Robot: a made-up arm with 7 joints. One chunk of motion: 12 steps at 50 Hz.
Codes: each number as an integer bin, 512 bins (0 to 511) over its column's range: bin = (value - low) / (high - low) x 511, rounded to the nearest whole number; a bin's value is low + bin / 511 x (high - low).
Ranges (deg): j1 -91.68..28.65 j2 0..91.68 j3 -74.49..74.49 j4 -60.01..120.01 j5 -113..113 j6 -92.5..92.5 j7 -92.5..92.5
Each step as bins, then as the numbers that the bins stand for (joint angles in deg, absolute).
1 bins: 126 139 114 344 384 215 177
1 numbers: -62.01 24.94 -41.25 61.18 56.83 -14.66 -28.42
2 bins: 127 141 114 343 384 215 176
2 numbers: -61.77 25.30 -41.25 60.83 56.83 -14.66 -28.78
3 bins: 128 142 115 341 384 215 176
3 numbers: -61.54 25.48 -40.96 60.12 56.83 -14.66 -28.78
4 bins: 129 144 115 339 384 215 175
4 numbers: -61.30 25.84 -40.96 59.42 56.83 -14.66 -29.14
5 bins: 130 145 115 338 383 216 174
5 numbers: -61.07 26.01 -40.96 59.06 56.39 -14.30 -29.51
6 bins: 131 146 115 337 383 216 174
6 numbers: -60.83 26.19 -40.96 58.71 56.39 -14.30 -29.51
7 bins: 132 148 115 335 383 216 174
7 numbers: -60.60 26.55 -40.96 58.01 56.39 -14.30 -29.51
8 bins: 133 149 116 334 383 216 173
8 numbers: -60.36 26.73 -40.67 57.65 56.39 -14.30 -29.87
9 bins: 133 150 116 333 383 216 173
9 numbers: -60.36 26.91 -40.67 57.30 56.39 -14.30 -29.87
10 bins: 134 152 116 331 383 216 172
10 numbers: -60.13 27.27 -40.67 56.60 56.39 -14.30 -30.23
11 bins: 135 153 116 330 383 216 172
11 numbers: -59.89 27.45 -40.67 56.25 56.39 -14.30 -30.23
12 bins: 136 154 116 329 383 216 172
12 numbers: -59.65 27.63 -40.67 55.89 56.39 -14.30 -30.23
